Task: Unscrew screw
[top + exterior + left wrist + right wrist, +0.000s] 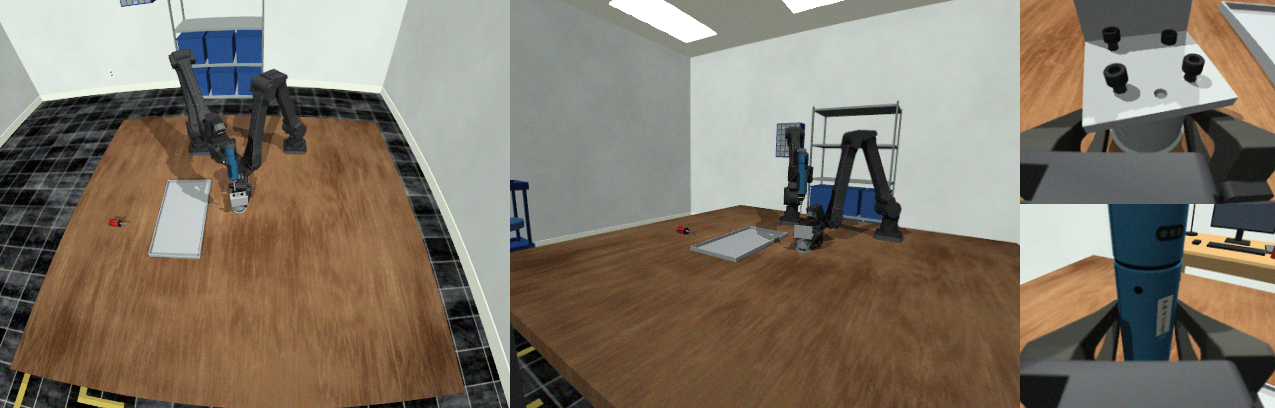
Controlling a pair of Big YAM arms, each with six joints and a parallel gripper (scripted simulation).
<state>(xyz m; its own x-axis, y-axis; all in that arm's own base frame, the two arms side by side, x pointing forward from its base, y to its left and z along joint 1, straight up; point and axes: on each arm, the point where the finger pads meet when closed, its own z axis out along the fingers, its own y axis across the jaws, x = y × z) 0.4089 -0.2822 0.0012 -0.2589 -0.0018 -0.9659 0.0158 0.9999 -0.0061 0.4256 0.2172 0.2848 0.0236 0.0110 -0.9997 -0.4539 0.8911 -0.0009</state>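
My left hand is 50 mm below the grey bracket. The rest, counted from my left hand: screw: 20 mm behind, 10 mm to the left, 50 mm above; flat grey tray: 50 mm ahead, 260 mm to the right, 20 mm below; small red-handled tool: 90 mm ahead, 560 mm to the right, 10 mm below.
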